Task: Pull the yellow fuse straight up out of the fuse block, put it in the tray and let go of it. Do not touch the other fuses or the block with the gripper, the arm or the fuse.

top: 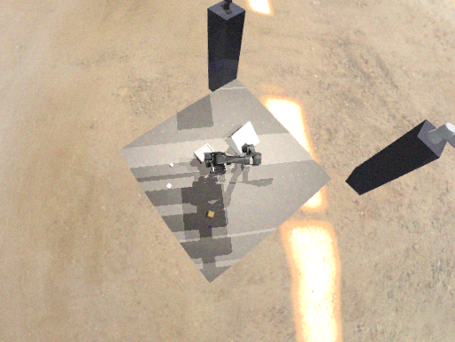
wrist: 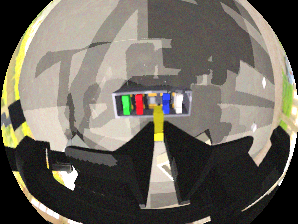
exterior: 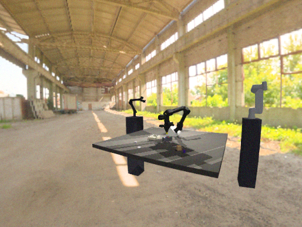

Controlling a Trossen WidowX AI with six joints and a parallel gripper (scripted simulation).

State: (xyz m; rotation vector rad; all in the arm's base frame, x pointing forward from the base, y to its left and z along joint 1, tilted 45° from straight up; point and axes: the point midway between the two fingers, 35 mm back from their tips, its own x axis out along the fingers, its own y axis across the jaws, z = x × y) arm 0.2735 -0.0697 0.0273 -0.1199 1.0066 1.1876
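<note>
My gripper tip is now 18 cm to the left of the white tray, 9 cm above it and 2 cm past it. Also, from my gripper tip: blue fuse: 7 cm below, 2 cm ahead, 1 cm to the right; red fuse: 7 cm below, 2 cm to the left, 2 cm behind; yellow fuse: 1 cm below.
</note>
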